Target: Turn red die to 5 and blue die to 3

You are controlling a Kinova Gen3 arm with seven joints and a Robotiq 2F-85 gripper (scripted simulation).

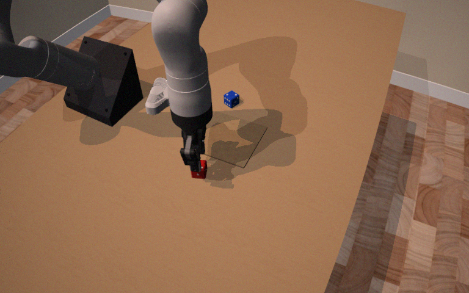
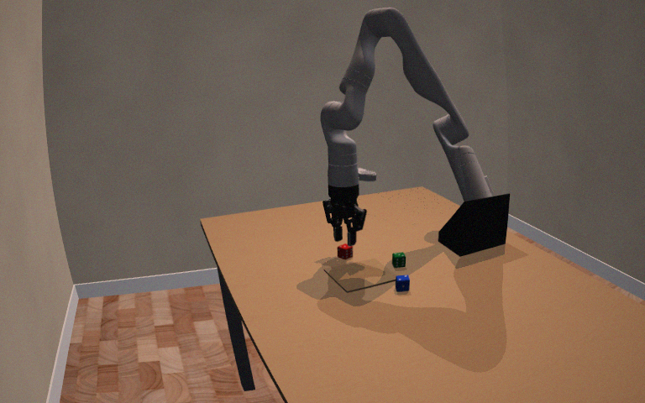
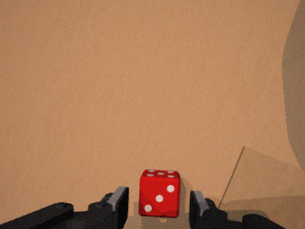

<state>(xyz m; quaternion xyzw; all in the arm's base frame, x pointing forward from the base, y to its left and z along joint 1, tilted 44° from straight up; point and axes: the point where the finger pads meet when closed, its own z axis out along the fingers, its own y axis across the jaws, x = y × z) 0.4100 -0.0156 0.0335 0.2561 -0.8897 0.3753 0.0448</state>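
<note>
Now: the red die 4 cm below my hand. The rest, counted from my hand: thin tan mat (12 cm to the left, 5 cm below, 1 cm behind); then blue die (23 cm to the left, 8 cm behind, 4 cm below); then green die (12 cm behind, 10 cm to the left, 4 cm below).
</note>
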